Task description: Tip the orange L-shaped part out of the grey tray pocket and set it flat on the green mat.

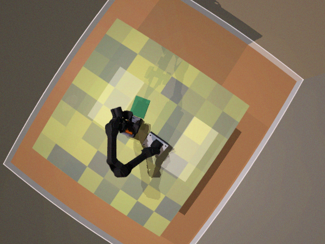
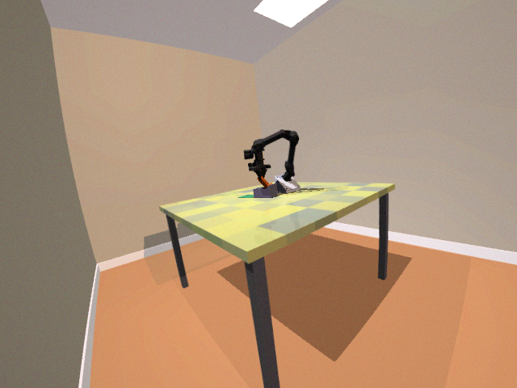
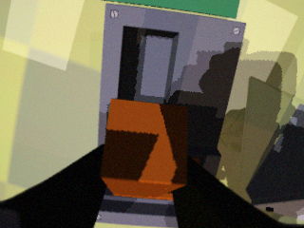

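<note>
My gripper tip is now 3 cm short of the green mat, 14 cm to the left of it and 14 cm above it. Round my gripper tip: orange L-shaped part 2 cm behind, 2 cm to the left, 3 cm below.
</note>
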